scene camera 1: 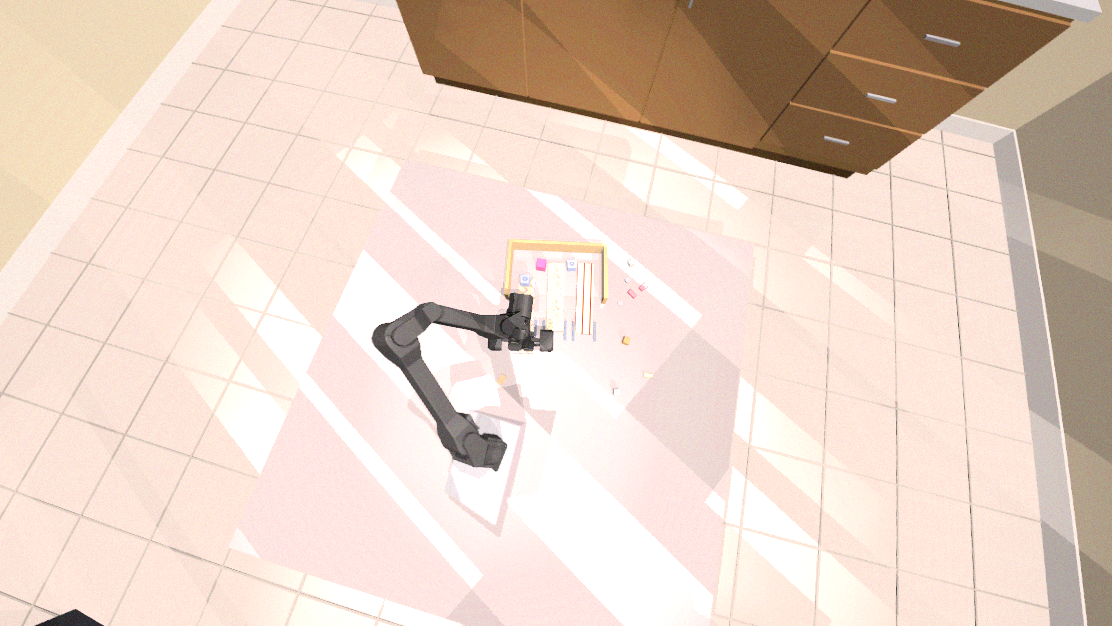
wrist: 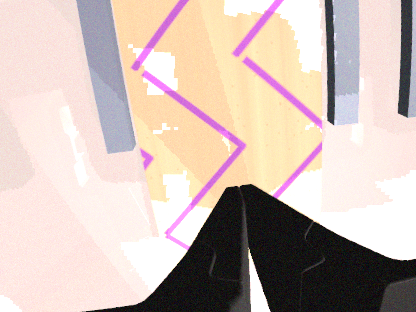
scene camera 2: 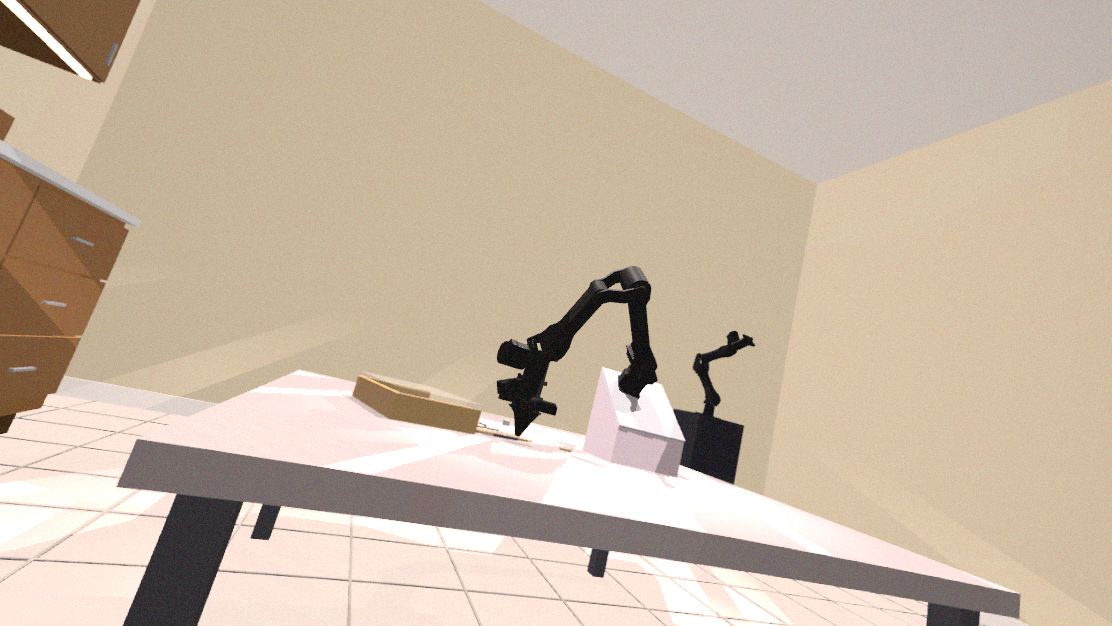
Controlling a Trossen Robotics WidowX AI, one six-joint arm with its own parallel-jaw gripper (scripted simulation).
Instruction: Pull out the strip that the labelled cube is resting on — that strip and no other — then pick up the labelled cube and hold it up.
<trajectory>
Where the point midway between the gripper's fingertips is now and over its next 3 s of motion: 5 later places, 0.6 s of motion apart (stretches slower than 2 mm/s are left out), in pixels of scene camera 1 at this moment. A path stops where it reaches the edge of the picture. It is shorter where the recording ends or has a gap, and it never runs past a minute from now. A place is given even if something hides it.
My gripper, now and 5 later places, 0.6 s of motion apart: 523, 344; 523, 352; 522, 360; 522, 368; 522, 375; 521, 378
</trajectory>
